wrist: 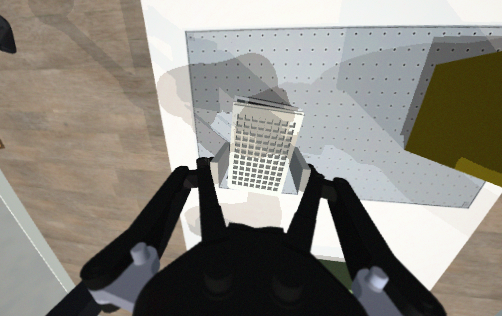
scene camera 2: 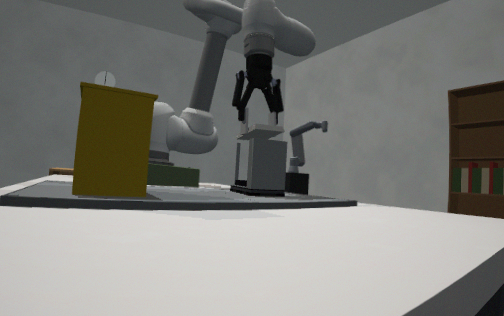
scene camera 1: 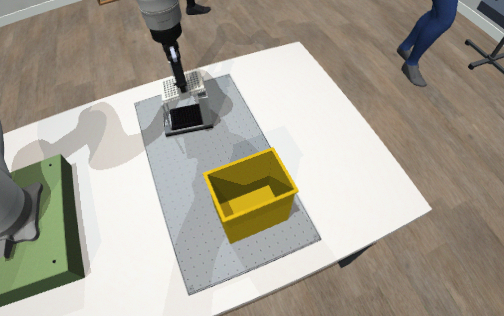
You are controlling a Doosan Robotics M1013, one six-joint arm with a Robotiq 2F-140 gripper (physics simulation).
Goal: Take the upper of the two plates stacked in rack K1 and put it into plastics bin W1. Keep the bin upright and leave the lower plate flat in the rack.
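Frame: origin at the arm's base, x ahead, y left, z up, level; millimetres.
Where they show: gripper, fingertip midpoint: [wrist: 260, 154] [scene camera 2: 258, 135] [scene camera 1: 181, 87]; arm's base, link origin: [scene camera 2: 150, 164] [scene camera 1: 13, 217].
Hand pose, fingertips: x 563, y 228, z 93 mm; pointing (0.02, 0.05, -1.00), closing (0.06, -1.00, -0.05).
Things, the pixels of their top centre, and the offset from my fingertips. Level surfaces: height alone.
- white gridded plate, top centre: [wrist: 259, 159] [scene camera 2: 259, 127] [scene camera 1: 180, 81] dx +2, dy +0, dz +22 mm
- lower plate, top centre: [scene camera 1: 189, 114] dx +2, dy +4, dz -126 mm
- yellow bin W1, top centre: [scene camera 2: 115, 99] [scene camera 1: 250, 182] dx +96, dy -371, dz +19 mm
- grey perforated board, surface height: dz -162 mm
- white table, surface height: dz -173 mm
My gripper [scene camera 1: 183, 90] [scene camera 2: 259, 120] [wrist: 260, 154] is shut on a white gridded plate [scene camera 1: 170, 91] [scene camera 2: 264, 131] [wrist: 261, 150], with its pads at the two long sides. The plate is held just above the top of the grey rack K1 [scene camera 1: 190, 133] [scene camera 2: 268, 165], apart from it. The lower plate [scene camera 1: 186, 118], black, lies flat in the rack. The yellow bin W1 [scene camera 1: 260, 220] [scene camera 2: 114, 142] [wrist: 462, 110] stands upright; the part of its floor that shows in scene camera 1 bears no plate.
A grey perforated board [scene camera 1: 170, 200] [scene camera 2: 320, 201] [wrist: 350, 55] under the rack and the bin lies on the white table [scene camera 1: 350, 150]. The arm's green base block [scene camera 1: 55, 210] [scene camera 2: 175, 176] stands beside the board. Another small arm [scene camera 2: 298, 145] and a brown shelf unit [scene camera 2: 452, 150] are in the background.
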